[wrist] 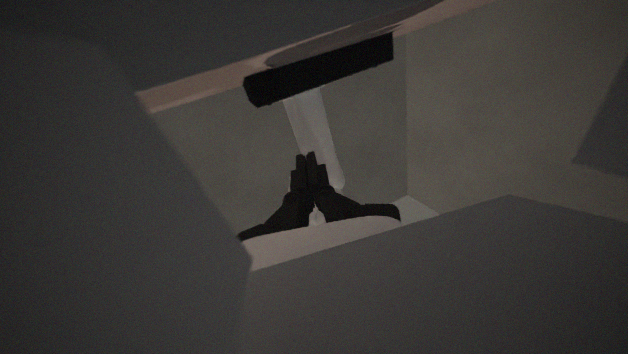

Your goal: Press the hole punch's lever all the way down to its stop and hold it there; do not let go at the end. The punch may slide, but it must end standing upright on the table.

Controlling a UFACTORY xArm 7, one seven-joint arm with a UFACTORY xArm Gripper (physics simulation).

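Pixels of known places: gripper, fingertip midpoint: [309,165]; arm's base at its link origin: [299,88].
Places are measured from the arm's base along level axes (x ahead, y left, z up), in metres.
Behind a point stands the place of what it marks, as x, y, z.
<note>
My gripper [309,165] @(0.336, 0.046, 0.043) is shut, its two black fingers together and pointing up the wrist view, with nothing seen between them. Large dark grey surfaces [100,200] fill the left, top and bottom of the view very close to the camera. A black block [320,70] @(0.135, -0.030, -0.024) shows above the fingertips, apart from them in the picture. The hole punch and its lever cannot be made out with certainty among these shapes, so lever position, contact and whether the punch is upright cannot be told.
A pale column [317,125] @(0.046, -0.013, 0.087) shows behind the fingers. A brownish strip [200,82] runs slantwise behind the black block. Grey-brown walls [475,110] meet in a corner at the right. The picture is dark and partly blocked by the near grey surfaces.
</note>
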